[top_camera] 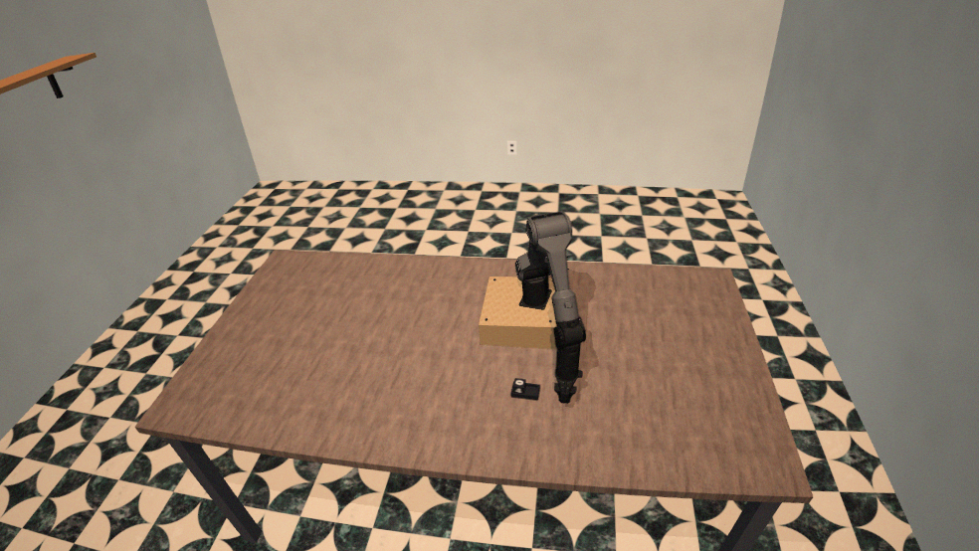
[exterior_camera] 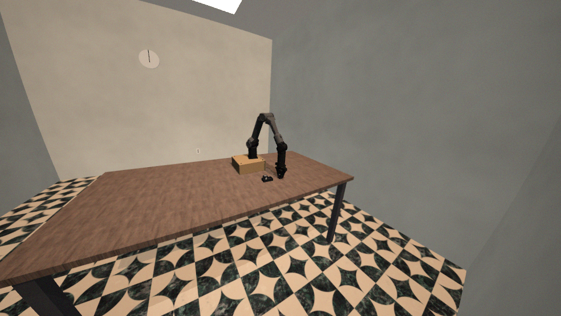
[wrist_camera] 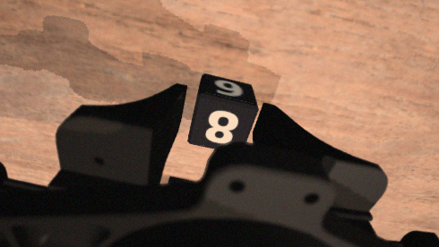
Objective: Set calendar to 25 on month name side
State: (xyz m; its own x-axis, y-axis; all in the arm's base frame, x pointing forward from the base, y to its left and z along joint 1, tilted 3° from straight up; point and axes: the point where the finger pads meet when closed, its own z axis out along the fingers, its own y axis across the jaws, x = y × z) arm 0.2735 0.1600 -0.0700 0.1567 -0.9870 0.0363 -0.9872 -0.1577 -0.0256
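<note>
Now: the dark cube 12 cm to the right of my hand, 2 cm ahead of it and 1 cm above it. Also, from my hand: tray 11 cm to the right, 1 cm below, 1 cm ahead.
</note>
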